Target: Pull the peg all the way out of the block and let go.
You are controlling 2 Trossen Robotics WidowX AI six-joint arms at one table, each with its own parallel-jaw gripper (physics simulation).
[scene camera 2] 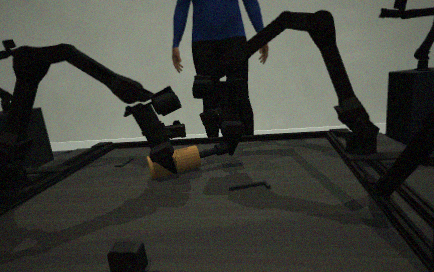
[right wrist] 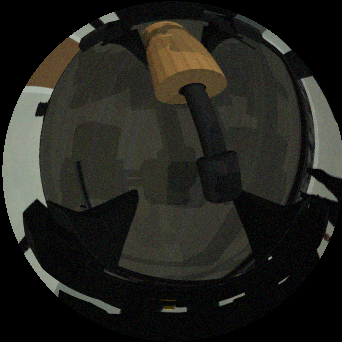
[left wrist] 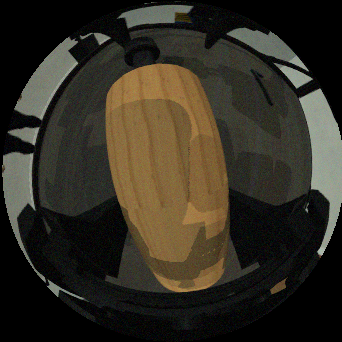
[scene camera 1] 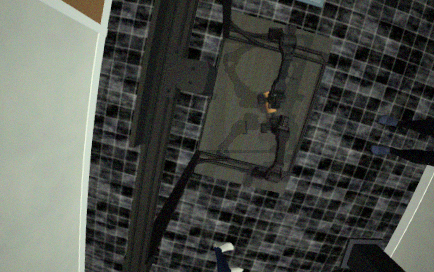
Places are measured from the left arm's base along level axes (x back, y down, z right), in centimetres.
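Where they show: left gripper, between the fingertips: (scene camera 2: 175, 169) (left wrist: 174, 191); right gripper, between the fingertips: (scene camera 2: 228, 151) (right wrist: 187, 194) (left wrist: 166, 44) (scene camera 1: 271, 125); left arm's base, origin of its link: (scene camera 2: 12, 187) (scene camera 1: 272, 36); right arm's base, origin of its link: (scene camera 2: 361, 153) (right wrist: 146, 282) (scene camera 1: 255, 171).
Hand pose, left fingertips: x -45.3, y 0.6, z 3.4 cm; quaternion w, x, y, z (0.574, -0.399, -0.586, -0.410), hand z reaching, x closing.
Observation:
Each offset is from my left fingertips to the top centre of the thing. "*": to the spot under its first point. Level surfaces: height alone.
A wooden cylinder block {dx +0.2, dy -6.0, dz -0.1 cm} (scene camera 1: 268, 106) (scene camera 2: 187, 158) (left wrist: 159, 159) (right wrist: 181, 63) lies on its side on the dark table {dy +1.3 cm} (scene camera 1: 248, 67). My left gripper (scene camera 1: 274, 100) (scene camera 2: 162, 164) (left wrist: 174, 191) is shut on the block near its far end. A black peg {dx -10.4, dy -5.2, dz -2.4 cm} (scene camera 2: 210, 152) (right wrist: 207, 127) (left wrist: 141, 54) sticks out of the block's other end, with part of its shaft still inside. My right gripper (scene camera 1: 274, 120) (scene camera 2: 230, 149) (right wrist: 187, 194) is open, and the peg's thick head {dx -14.6, dy -5.2, dz -3.5 cm} (right wrist: 220, 176) sits just in front of its fingers, close to one of them.
A black L-shaped key {dx -17.8, dy +0.5, dz +18.1 cm} (scene camera 2: 249, 185) (left wrist: 263, 86) (right wrist: 81, 181) lies on the table in front of the right gripper. A short black bar {dx +17.7, dy +0.7, dz -17.5 cm} (scene camera 2: 124, 162) lies at the left, a black cube (scene camera 2: 128, 255) at the near edge. A person in blue (scene camera 2: 216, 21) stands behind the table's raised rim {* dx -45.4, dy -0.4, dz -18.3 cm} (scene camera 2: 297, 134).

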